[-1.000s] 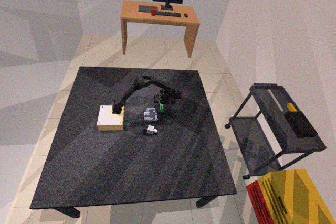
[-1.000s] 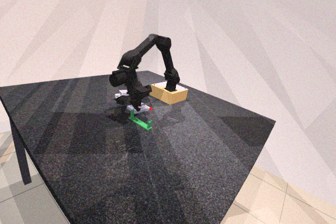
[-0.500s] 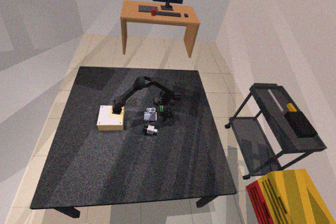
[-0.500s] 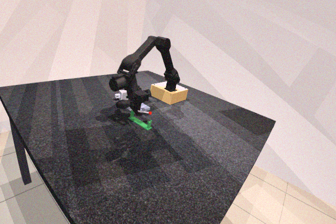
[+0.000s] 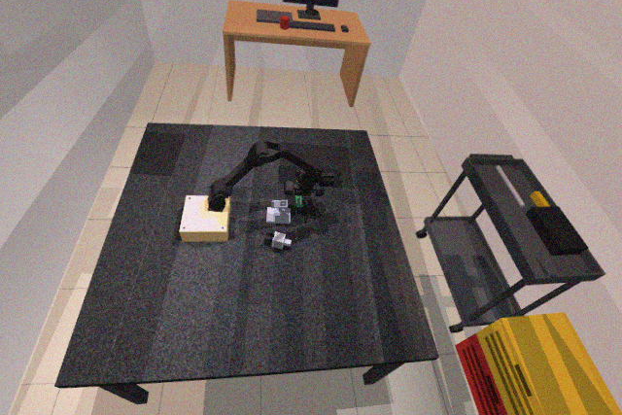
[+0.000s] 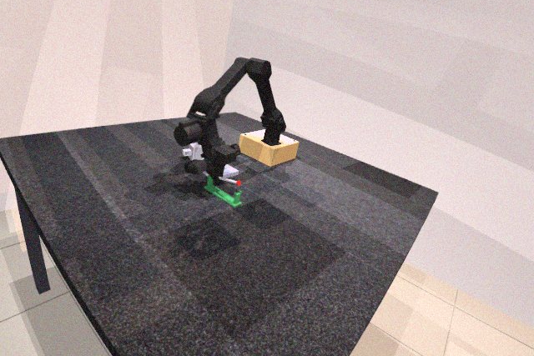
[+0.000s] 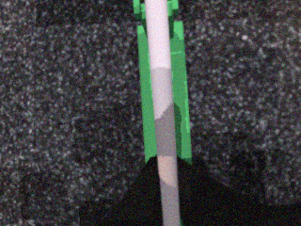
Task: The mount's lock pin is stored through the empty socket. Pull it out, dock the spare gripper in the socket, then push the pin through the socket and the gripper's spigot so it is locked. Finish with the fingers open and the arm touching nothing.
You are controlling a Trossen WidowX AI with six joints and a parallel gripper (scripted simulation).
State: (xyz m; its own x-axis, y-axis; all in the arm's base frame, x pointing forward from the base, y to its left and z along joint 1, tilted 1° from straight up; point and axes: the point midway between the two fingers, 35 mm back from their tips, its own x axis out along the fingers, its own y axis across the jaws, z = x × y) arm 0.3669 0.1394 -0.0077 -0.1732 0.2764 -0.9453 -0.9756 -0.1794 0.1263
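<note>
The green cradle is 2 cm to the left of my gripper tip and 1 cm below it. Round my gripper tip: grey mount 11 cm to the right, 8 cm behind, 2 cm above; then spare gripper 26 cm to the right, 7 cm behind.
</note>
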